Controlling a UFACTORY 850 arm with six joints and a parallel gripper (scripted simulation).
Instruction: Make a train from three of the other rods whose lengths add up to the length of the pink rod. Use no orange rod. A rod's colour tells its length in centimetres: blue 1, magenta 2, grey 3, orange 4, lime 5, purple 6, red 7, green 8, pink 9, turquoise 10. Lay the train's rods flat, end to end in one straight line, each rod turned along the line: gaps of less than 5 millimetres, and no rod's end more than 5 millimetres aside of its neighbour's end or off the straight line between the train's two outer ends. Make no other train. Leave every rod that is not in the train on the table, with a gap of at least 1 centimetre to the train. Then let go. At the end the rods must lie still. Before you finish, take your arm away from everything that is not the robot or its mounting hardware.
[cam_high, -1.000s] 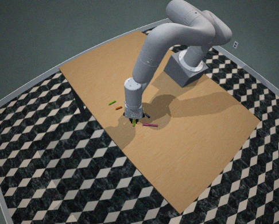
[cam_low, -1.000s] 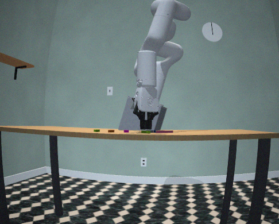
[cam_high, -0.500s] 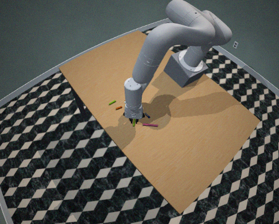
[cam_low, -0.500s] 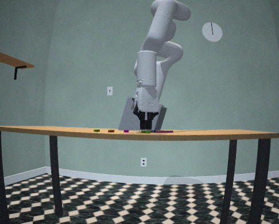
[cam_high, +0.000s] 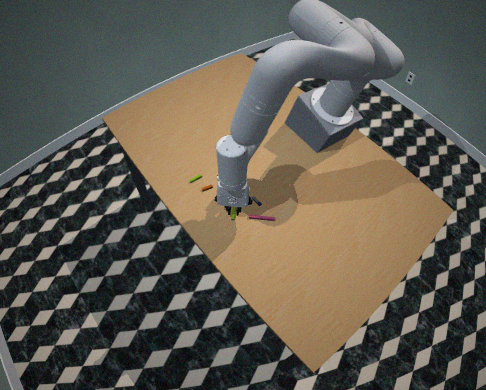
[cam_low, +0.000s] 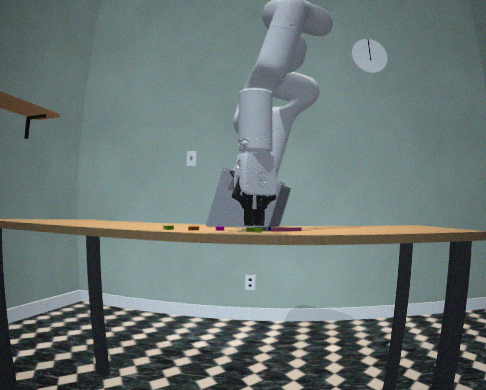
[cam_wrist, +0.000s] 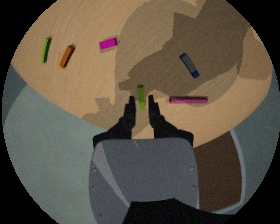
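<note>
The grey rod is 100 mm behind my hand and 30 mm below it. From my hand the other things lie so: magenta rod (90 mm to the right, 40 mm behind, 30 mm below); then pink rod (70 mm to the left, 70 mm behind, 30 mm below); then blue rod (100 mm behind, 30 mm below, 20 mm to the left).
</note>
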